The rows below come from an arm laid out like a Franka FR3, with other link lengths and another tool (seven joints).
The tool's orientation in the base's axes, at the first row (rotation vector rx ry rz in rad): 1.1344 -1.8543 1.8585
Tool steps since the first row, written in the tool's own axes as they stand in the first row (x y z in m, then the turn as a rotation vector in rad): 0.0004 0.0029 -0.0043 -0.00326 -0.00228 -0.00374; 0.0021 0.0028 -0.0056 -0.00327 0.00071 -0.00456; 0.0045 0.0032 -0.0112 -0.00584 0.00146 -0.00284; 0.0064 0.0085 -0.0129 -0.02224 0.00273 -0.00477; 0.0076 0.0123 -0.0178 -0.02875 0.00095 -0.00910; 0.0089 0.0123 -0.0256 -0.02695 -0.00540 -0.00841; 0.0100 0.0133 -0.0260 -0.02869 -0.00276 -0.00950
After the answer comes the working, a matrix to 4 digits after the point.
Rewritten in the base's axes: -0.0036 0.0035 -0.0012 0.00247 0.00487 -0.00011; -0.0051 0.0042 0.0002 0.00016 0.00523 -0.00215; -0.0088 0.0086 0.0023 0.00189 0.00435 -0.00467; -0.0142 0.0088 0.0000 0.01108 0.01129 -0.01657; -0.0192 0.0125 -0.0012 0.01514 0.01769 -0.01918; -0.0226 0.0194 0.0007 0.01854 0.01733 -0.01349; -0.0241 0.0193 0.0008 0.01751 0.01856 -0.01643
The tool's axes in the first row as the columns of a matrix, in the base's axes (rounded; the answer above uses it unrounded):
-0.6521 -0.6848 0.3252
-0.3236 -0.1364 -0.9363
0.6856 -0.7158 -0.1327

